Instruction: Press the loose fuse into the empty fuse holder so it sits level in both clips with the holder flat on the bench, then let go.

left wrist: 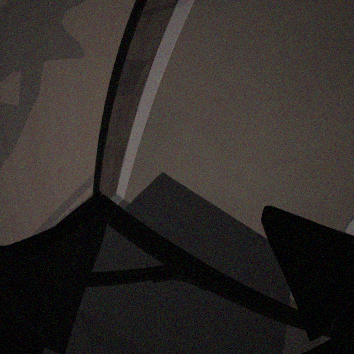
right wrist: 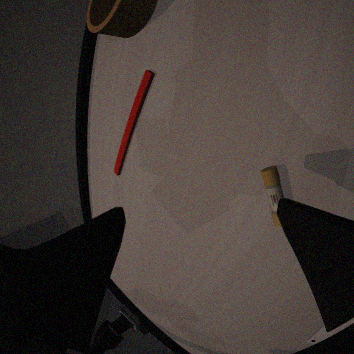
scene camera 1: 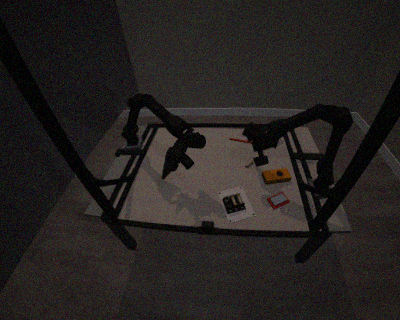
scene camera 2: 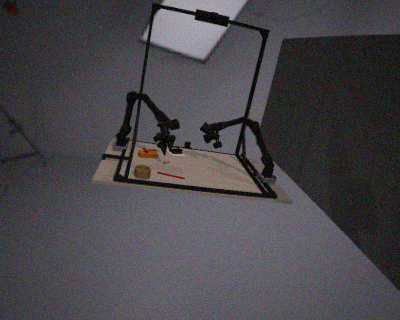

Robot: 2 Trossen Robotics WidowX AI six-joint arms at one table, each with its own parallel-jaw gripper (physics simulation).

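Places are measured from the left arm's base along level axes (x ahead, y right, z down), in centimetres.
Pixels of known places: left gripper, fingertip midpoint: (left wrist: 186,215) (scene camera 1: 163,176); right gripper, fingertip midpoint: (right wrist: 203,211) (scene camera 1: 251,149) (scene camera 2: 167,153); left arm's base, link origin: (right wrist: 126,320) (scene camera 1: 133,142) (scene camera 2: 266,175); right arm's base, link origin: (scene camera 1: 320,186) (scene camera 2: 120,144).
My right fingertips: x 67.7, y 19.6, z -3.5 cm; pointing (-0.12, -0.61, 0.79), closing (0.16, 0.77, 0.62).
Note:
Ahead of a thing's pixels: the offset from my right fingertips to its middle.
The loose fuse @(dx -1.0, dy +3.0, dz +7.5 cm) (scene camera 1: 249,164) (scene camera 2: 166,161) (right wrist: 270,177), pale with brass-coloured end caps, lies on the bench. In the right wrist view one finger covers part of its lower end. The black fuse holder @(dx -12.0, dy +26.2, dz +6.5 cm) (scene camera 1: 229,203) (scene camera 2: 176,150) stands on a white card, with light bars across it; its clips are too small to make out. My right gripper (scene camera 1: 258,159) (scene camera 2: 165,150) (right wrist: 203,211) is open and empty, above the bench near the fuse. My left gripper (scene camera 1: 177,170) (scene camera 2: 212,143) (left wrist: 186,215) is open and empty, raised over the other side of the bench, away from the holder.
A red stick @(dx -0.1, dy -17.2, dz +8.0 cm) (scene camera 1: 239,140) (scene camera 2: 171,175) (right wrist: 132,122) lies behind the fuse in scene camera 1. An orange box @(dx +10.4, dy +13.5, dz +6.6 cm) (scene camera 1: 272,177) (scene camera 2: 148,154) and a red-edged item @(dx +7.5, dy +26.9, dz +7.6 cm) (scene camera 1: 278,200) lie beside the holder. A brown ring @(dx +18.1, dy -19.0, dz +5.8 cm) (scene camera 2: 142,173) (right wrist: 132,27) stands near the bench edge. Black frame bars surround the work area.

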